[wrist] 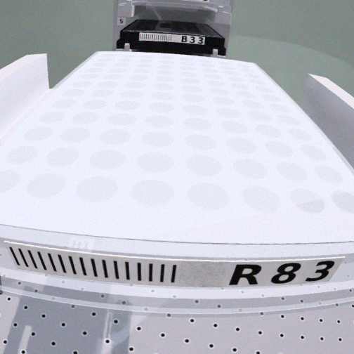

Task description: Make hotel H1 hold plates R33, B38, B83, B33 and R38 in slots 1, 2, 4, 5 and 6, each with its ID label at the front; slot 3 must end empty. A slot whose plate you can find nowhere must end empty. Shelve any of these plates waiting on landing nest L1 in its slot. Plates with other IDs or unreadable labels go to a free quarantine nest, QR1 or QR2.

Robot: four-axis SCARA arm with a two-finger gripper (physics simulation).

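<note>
A clear-white well plate [170,135] fills most of the wrist view, with its barcode label reading R83 at the front edge near the bottom. My gripper [176,79] is shut on this plate, with one pale finger at its left side and one at its right. Beyond the plate, at the top of the view, part of the hotel [121,9] shows. A black plate [172,32] sits in its slot marked 5, its label B33 facing the front. The other slots are cut off by the view's top edge or hidden behind the held plate.
A pale perforated deck [165,327] lies below the held plate, with grey shadows at the lower left. Green floor [280,55] shows on both sides of the hotel.
</note>
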